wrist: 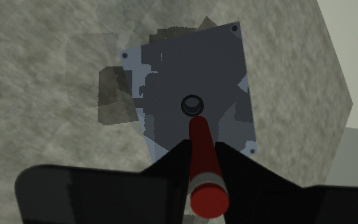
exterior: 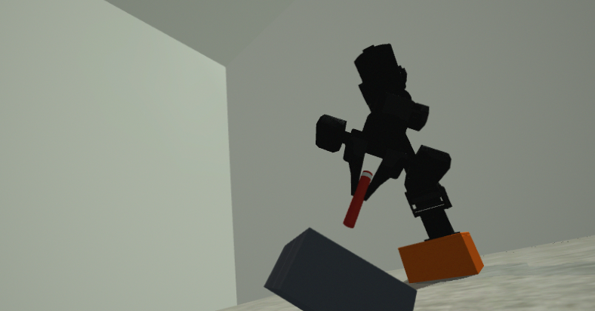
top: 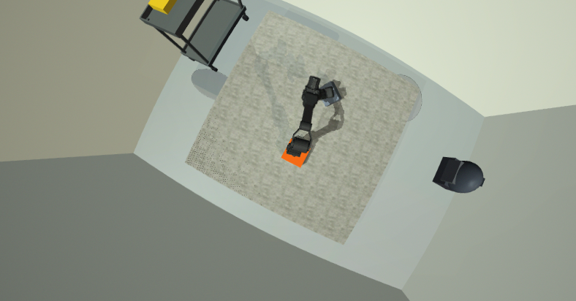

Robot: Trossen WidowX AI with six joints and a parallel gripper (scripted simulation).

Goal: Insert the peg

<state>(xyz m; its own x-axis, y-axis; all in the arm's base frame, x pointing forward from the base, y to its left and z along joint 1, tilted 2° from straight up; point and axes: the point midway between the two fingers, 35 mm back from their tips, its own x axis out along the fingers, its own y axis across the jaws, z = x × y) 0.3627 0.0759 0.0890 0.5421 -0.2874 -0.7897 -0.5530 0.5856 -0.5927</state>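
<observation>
The sloped blue-grey panel is 90 mm below my gripper tip, 60 mm ahead of it and 30 mm to the right of it. Round my gripper tip: red round peg: 10 mm behind, 10 mm above.
</observation>
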